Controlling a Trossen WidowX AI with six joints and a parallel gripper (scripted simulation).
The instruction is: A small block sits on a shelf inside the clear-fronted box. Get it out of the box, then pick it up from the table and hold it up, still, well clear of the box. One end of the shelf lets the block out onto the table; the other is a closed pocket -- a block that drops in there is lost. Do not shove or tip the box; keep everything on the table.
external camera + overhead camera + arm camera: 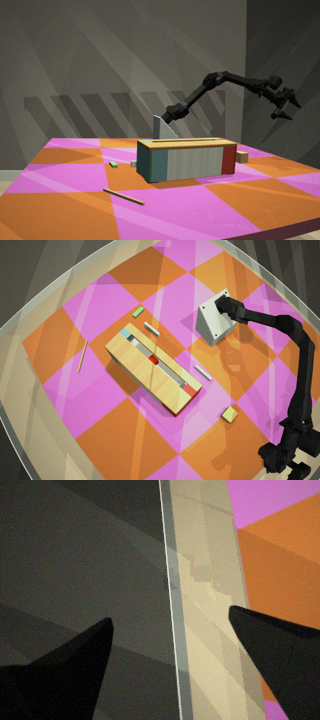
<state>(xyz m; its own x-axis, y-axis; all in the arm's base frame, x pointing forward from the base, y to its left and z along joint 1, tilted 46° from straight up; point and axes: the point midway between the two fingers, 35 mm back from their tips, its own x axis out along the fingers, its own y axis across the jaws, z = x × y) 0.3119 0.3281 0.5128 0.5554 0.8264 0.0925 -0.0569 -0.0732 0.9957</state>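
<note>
Now: gripper tip 640 mm to the left of the small red block, 170 mm above it and 20 mm short of it. Round my gripper tip: tan cube 270 mm to the right, 230 mm below, 80 mm behind; thin wooden stick 900 mm to the right, 250 mm below, 250 mm ahead.
</note>
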